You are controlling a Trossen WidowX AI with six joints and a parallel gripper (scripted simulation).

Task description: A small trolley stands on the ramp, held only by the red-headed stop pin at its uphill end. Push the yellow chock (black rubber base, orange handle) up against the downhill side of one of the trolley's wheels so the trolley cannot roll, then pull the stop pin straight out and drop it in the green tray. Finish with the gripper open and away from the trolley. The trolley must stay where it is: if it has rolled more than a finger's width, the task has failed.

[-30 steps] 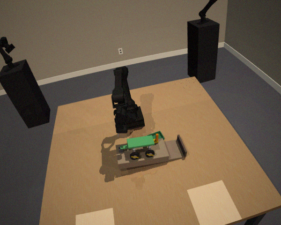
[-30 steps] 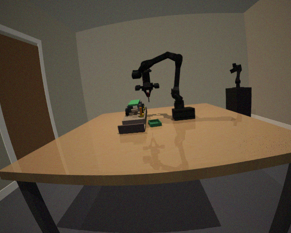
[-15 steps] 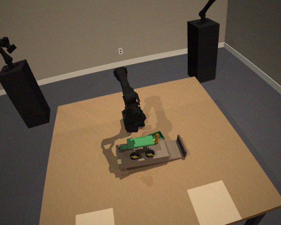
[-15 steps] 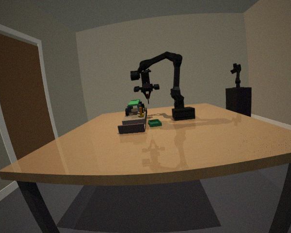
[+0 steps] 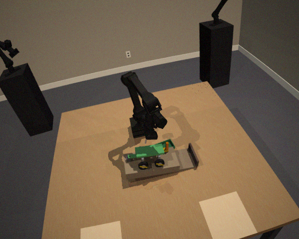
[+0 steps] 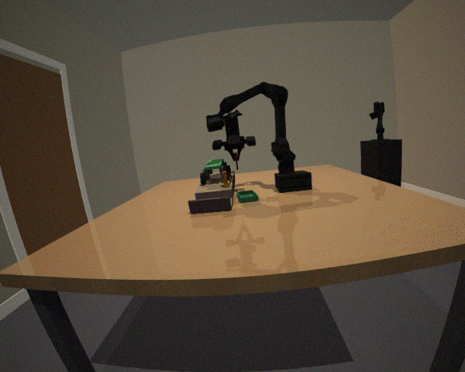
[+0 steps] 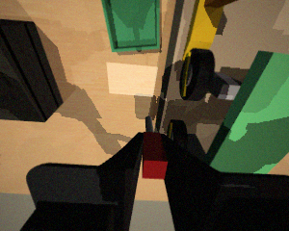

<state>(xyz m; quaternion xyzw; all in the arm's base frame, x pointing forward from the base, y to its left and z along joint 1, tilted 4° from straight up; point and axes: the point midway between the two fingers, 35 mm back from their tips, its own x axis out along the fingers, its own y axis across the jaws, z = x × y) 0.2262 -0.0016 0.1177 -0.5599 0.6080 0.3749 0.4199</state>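
Right now the green tray is 2 cm behind my gripper tip, 10 cm to the left of it and 16 cm below it. Round my gripper tip: yellow chock 5 cm ahead, 8 cm to the left, 7 cm below; trolley 10 cm ahead, 2 cm to the right, 4 cm below; red-headed stop pin right at my gripper tip.
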